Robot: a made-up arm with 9 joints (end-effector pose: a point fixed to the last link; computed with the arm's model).
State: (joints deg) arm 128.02 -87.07 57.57 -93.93 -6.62 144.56 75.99 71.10 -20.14
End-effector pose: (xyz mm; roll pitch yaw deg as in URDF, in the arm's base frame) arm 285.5 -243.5 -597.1 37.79 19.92 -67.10
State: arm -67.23 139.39 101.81 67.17 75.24 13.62 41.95 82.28 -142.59
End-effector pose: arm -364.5 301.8 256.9 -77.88 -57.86 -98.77
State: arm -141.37 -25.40 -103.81 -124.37 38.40 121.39 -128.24 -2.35 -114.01
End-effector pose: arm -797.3 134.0 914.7 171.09 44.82 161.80
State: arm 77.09 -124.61 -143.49 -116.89 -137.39 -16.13 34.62 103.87 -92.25
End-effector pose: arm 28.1 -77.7 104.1 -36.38 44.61 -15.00
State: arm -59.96 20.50 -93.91 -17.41 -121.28 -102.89 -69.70 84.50 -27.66
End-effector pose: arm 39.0 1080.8 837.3 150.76 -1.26 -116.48
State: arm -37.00 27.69 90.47 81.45 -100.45 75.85 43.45 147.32 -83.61
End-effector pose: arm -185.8 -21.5 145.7 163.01 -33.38 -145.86
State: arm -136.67 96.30 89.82 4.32 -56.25 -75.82 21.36 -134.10 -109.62
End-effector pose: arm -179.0 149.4 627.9 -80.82 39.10 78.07
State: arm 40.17 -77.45 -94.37 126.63 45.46 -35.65 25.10 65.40 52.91
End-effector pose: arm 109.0 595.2 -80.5 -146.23 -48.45 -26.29
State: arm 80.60 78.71 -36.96 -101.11 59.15 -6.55 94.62 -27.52 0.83
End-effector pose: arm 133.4 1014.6 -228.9 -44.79 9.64 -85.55
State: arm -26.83 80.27 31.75 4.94 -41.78 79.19 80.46 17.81 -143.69
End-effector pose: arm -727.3 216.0 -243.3 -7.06 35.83 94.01
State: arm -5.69 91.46 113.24 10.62 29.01 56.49 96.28 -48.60 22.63
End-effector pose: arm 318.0 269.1 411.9 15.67 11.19 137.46
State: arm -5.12 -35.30 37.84 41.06 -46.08 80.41 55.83 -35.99 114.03
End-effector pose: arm -439.0 -52.7 720.0 -132.70 51.96 -68.40
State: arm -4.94 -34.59 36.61 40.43 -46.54 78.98 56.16 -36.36 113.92
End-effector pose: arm -456.0 -58.8 714.6 -129.18 52.68 -66.09
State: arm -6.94 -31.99 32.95 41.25 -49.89 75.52 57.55 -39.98 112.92
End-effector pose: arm -500.1 -69.5 724.1 -117.81 55.89 -59.72
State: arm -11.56 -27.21 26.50 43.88 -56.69 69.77 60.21 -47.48 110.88
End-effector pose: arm -576.4 -71.0 753.6 -95.59 59.37 -46.32
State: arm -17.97 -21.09 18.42 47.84 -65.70 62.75 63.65 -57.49 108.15
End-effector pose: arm -664.2 -37.5 803.9 -69.73 58.78 -30.43
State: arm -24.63 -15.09 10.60 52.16 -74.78 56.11 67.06 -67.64 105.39
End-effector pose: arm -726.1 36.0 868.6 -53.20 55.02 -21.71
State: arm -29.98 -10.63 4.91 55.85 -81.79 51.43 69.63 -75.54 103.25
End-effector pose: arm -744.5 115.2 927.9 -46.67 52.03 -19.20
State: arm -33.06 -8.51 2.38 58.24 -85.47 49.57 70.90 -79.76 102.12
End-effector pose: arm -737.4 159.3 963.1 -44.84 51.14 -18.43
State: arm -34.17 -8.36 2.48 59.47 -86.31 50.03 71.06 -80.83 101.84
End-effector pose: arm -725.0 163.5 975.5 -44.43 51.70 -17.61
